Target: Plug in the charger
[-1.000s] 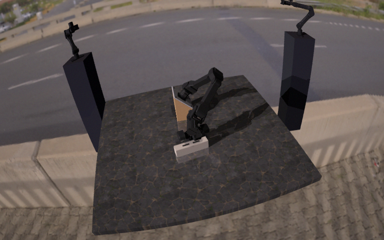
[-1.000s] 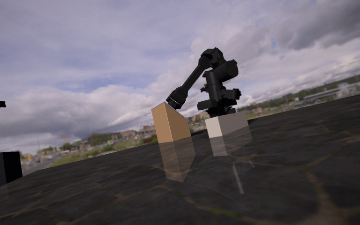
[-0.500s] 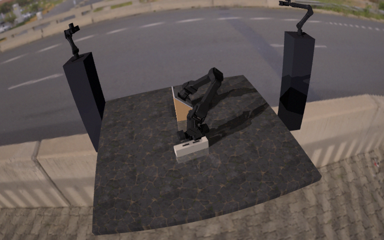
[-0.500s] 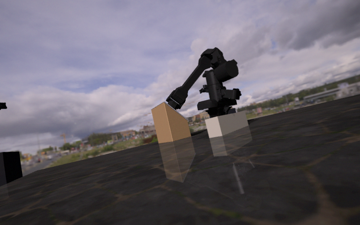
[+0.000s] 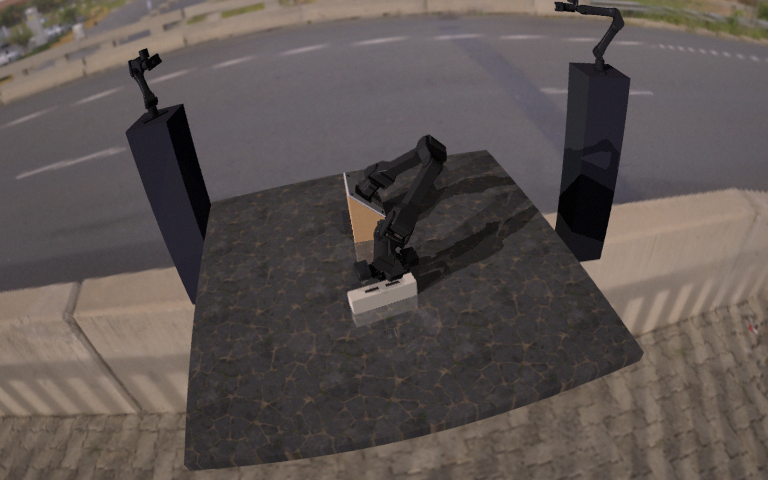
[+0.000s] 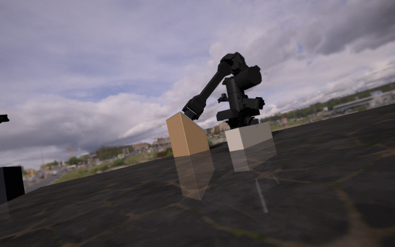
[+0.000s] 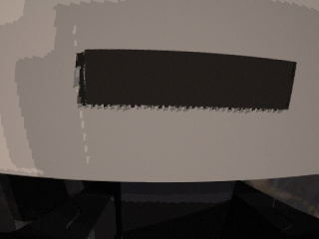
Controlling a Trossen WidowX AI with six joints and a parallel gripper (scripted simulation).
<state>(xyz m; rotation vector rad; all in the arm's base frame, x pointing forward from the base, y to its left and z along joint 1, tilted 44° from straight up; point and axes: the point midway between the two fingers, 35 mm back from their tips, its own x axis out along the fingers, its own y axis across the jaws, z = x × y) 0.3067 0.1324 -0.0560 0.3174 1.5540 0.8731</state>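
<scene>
My gripper tip is now 20 mm short of the black two-prong charger and 10 mm below it.
</scene>
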